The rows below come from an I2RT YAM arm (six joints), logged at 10 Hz.
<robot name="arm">
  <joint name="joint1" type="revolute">
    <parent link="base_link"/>
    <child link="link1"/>
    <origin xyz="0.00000 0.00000 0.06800" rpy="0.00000 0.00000 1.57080"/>
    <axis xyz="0 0 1"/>
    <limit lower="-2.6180" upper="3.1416"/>
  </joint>
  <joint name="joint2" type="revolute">
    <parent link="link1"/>
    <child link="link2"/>
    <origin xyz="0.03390 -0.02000 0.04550" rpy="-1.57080 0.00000 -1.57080"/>
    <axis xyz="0 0 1"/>
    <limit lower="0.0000" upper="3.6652"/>
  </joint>
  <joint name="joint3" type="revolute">
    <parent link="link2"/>
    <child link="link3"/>
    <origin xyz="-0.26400 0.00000 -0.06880" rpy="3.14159 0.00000 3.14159"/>
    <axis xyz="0 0 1"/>
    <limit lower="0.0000" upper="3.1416"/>
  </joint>
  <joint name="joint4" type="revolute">
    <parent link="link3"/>
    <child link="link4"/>
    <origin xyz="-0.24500 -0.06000 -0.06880" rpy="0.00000 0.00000 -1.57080"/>
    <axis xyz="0 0 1"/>
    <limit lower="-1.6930" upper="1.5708"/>
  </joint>
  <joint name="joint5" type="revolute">
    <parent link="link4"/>
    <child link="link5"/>
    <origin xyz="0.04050 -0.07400 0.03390" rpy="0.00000 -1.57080 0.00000"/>
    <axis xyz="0 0 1"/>
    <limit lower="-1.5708" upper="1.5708"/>
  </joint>
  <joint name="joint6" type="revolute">
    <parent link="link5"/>
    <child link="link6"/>
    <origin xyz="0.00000 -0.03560 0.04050" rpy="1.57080 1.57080 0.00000"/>
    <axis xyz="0 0 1"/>
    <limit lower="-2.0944" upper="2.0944"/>
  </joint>
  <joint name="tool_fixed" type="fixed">
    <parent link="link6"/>
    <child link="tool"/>
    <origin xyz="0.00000 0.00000 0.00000" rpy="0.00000 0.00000 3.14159"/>
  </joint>
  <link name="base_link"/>
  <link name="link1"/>
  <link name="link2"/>
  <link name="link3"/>
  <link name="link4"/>
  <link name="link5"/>
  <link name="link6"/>
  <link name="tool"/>
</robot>
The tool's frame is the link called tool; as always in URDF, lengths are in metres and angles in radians.
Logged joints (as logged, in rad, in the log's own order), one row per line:
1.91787 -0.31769 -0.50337 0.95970 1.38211 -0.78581
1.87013 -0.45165 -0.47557 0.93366 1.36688 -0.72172
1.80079 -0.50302 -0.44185 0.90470 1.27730 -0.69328
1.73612 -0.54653 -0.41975 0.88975 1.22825 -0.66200
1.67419 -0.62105 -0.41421 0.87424 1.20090 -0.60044
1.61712 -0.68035 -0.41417 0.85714 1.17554 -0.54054
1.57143 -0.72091 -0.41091 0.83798 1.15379 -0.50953
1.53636 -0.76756 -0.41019 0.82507 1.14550 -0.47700
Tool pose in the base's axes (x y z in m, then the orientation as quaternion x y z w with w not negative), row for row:
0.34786 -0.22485 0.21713 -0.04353 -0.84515 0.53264 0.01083
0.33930 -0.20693 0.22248 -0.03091 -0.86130 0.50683 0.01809
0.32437 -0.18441 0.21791 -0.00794 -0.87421 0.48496 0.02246
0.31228 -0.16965 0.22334 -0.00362 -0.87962 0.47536 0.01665
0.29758 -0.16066 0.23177 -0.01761 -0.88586 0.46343 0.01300
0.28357 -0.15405 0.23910 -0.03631 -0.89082 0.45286 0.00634
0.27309 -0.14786 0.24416 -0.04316 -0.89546 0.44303 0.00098
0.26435 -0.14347 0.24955 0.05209 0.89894 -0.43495 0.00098
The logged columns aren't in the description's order. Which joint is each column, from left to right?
Columns, left to right: joint2, joint4, joint1, joint5, joint3, joint6.
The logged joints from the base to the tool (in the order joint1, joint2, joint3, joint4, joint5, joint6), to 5 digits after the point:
-0.50337 1.91787 1.38211 -0.31769 0.95970 -0.78581
-0.47557 1.87013 1.36688 -0.45165 0.93366 -0.72172
-0.44185 1.80079 1.27730 -0.50302 0.90470 -0.69328
-0.41975 1.73612 1.22825 -0.54653 0.88975 -0.66200
-0.41421 1.67419 1.20090 -0.62105 0.87424 -0.60044
-0.41417 1.61712 1.17554 -0.68035 0.85714 -0.54054
-0.41091 1.57143 1.15379 -0.72091 0.83798 -0.50953
-0.41019 1.53636 1.14550 -0.76756 0.82507 -0.47700

